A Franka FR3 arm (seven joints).
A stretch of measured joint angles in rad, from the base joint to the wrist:
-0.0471, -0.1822, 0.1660, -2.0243, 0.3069, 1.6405, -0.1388
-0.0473, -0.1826, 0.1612, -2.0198, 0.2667, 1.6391, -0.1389
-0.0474, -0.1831, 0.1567, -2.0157, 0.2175, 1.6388, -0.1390
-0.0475, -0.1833, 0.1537, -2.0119, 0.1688, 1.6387, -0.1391
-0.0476, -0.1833, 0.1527, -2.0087, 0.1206, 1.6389, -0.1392
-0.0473, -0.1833, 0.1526, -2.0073, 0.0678, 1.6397, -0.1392
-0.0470, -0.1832, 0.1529, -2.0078, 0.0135, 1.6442, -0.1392
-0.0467, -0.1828, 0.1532, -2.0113, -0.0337, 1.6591, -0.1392
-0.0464, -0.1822, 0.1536, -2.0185, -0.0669, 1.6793, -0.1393
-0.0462, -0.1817, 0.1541, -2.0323, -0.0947, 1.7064, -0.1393
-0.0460, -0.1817, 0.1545, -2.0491, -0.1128, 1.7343, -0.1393
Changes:
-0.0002, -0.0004, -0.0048, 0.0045, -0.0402, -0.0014, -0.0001
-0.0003, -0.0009, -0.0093, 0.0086, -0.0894, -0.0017, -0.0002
-0.0004, -0.0011, -0.0123, 0.0124, -0.1381, -0.0018, -0.0003
-0.0005, -0.0011, -0.0133, 0.0156, -0.1863, -0.0016, -0.0004
-0.0002, -0.0011, -0.0134, 0.0170, -0.2391, -0.0008, -0.0004
0.0001, -0.0010, -0.0131, 0.0165, -0.2934, 0.0037, -0.0004
0.0004, -0.0006, -0.0128, 0.0130, -0.3406, 0.0186, -0.0004
0.0007, 0.0000, -0.0124, 0.0058, -0.3738, 0.0388, -0.0005
0.0009, 0.0005, -0.0119, -0.0080, -0.4016, 0.0659, -0.0005
0.0011, 0.0005, -0.0115, -0.0248, -0.4197, 0.0938, -0.0005

